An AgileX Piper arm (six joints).
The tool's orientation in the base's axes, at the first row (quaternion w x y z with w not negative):
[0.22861 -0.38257 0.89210 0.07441]
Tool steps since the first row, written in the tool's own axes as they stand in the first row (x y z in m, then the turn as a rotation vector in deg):
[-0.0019 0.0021 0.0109 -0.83 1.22 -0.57]
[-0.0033 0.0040 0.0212 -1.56 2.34 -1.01]
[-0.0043 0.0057 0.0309 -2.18 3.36 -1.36]
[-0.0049 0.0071 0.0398 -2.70 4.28 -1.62]
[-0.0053 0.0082 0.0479 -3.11 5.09 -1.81]
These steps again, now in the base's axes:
[0.0035 0.0060 -0.0088 -0.57 1.21 0.84]
[0.0066 0.0114 -0.0174 -1.09 2.33 1.52]
[0.0094 0.0163 -0.0256 -1.57 3.33 2.07]
[0.0118 0.0204 -0.0332 -2.01 4.23 2.51]
[0.0141 0.0239 -0.0402 -2.41 5.00 2.83]

